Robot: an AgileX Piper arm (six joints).
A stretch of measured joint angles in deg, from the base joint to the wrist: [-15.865, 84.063, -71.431, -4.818, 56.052, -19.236]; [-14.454, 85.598, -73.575, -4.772, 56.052, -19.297]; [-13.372, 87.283, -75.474, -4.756, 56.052, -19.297]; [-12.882, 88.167, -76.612, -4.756, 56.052, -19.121]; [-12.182, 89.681, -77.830, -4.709, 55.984, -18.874]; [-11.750, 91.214, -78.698, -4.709, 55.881, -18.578]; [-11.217, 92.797, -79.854, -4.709, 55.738, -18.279]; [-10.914, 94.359, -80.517, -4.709, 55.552, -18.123]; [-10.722, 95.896, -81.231, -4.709, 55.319, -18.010]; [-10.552, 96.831, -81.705, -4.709, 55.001, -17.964]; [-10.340, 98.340, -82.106, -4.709, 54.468, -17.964]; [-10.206, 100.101, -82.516, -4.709, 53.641, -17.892]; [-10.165, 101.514, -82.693, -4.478, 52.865, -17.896]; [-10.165, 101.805, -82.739, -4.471, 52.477, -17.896]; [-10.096, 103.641, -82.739, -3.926, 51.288, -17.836]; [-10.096, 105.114, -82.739, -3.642, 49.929, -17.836]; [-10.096, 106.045, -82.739, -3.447, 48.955, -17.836]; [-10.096, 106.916, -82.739, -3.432, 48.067, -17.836]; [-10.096, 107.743, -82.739, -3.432, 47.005, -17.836]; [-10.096, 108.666, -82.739, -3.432, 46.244, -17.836]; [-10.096, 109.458, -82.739, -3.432, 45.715, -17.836]
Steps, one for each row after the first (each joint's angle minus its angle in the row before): [1.411, 1.535, -2.144, 0.046, 0.000, -0.061]; [1.082, 1.685, -1.899, 0.016, 0.000, 0.000]; [0.490, 0.884, -1.138, 0.000, 0.000, 0.176]; [0.700, 1.514, -1.218, 0.047, -0.068, 0.247]; [0.432, 1.533, -0.868, 0.000, -0.103, 0.296]; [0.533, 1.583, -1.156, 0.000, -0.143, 0.299]; [0.303, 1.562, -0.663, 0.000, -0.186, 0.156]; [0.192, 1.537, -0.714, 0.000, -0.233, 0.113]; [0.170, 0.935, -0.474, 0.000, -0.318, 0.046]; [0.212, 1.509, -0.401, 0.000, -0.533, 0.000]; [0.134, 1.761, -0.410, 0.000, -0.827, 0.072]; [0.041, 1.413, -0.177, 0.231, -0.776, -0.004]; [0.000, 0.291, -0.046, 0.007, -0.388, 0.000]; [0.069, 1.836, 0.000, 0.545, -1.189, 0.060]; [0.000, 1.473, 0.000, 0.284, -1.359, 0.000]; [0.000, 0.931, 0.000, 0.195, -0.974, 0.000]; [0.000, 0.871, 0.000, 0.015, -0.888, 0.000]; [0.000, 0.827, 0.000, 0.000, -1.062, 0.000]; [0.000, 0.923, 0.000, 0.000, -0.761, 0.000]; [0.000, 0.792, 0.000, 0.000, -0.529, 0.000]
